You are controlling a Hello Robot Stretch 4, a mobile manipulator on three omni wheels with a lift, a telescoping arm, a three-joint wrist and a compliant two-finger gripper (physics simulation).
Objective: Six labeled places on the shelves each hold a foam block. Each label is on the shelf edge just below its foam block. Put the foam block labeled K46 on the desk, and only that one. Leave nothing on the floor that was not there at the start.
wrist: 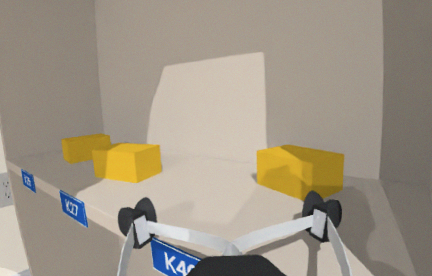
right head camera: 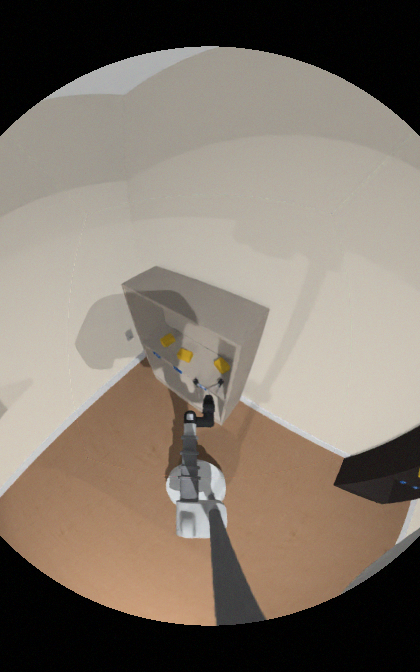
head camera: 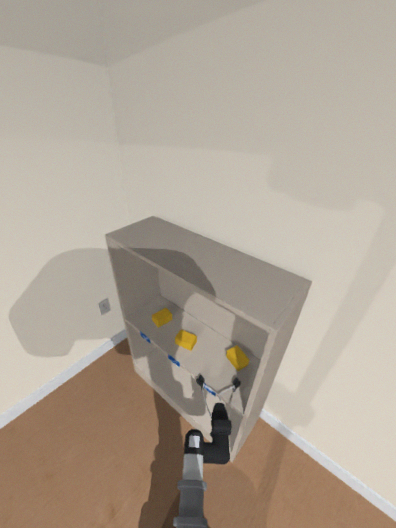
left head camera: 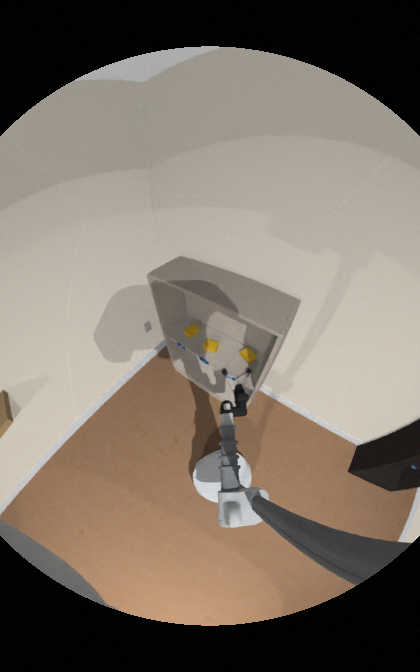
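A yellow foam block (head camera: pixel 237 358) (left head camera: pixel 248 355) (right head camera: pixel 222 365) (wrist: pixel 282 170) sits turned at an angle on the right part of the grey unit's shelf. The blue label (head camera: pixel 209 389) (left head camera: pixel 230 377) (right head camera: pixel 202 386) (wrist: pixel 172 260) on the shelf edge in front reads K4 and a last character partly hidden by the gripper body. My gripper (head camera: pixel 218 381) (left head camera: pixel 236 372) (right head camera: pixel 208 381) (wrist: pixel 228 212) is open and empty, its fingers wide apart at the front edge, short of this block. The block's near right corner shows just behind the right fingertip in the wrist view. I cannot identify the desk.
Two more yellow blocks, a middle one (head camera: pixel 186 340) (wrist: pixel 125 162) and a left one (head camera: pixel 162 317) (wrist: pixel 82 148), sit by label K27 (wrist: pixel 73 208) and another label (wrist: pixel 28 180). The grey unit (head camera: pixel 225 265) has side walls. A dark unit (left head camera: pixel 387 465) (right head camera: pixel 380 475) stands right.
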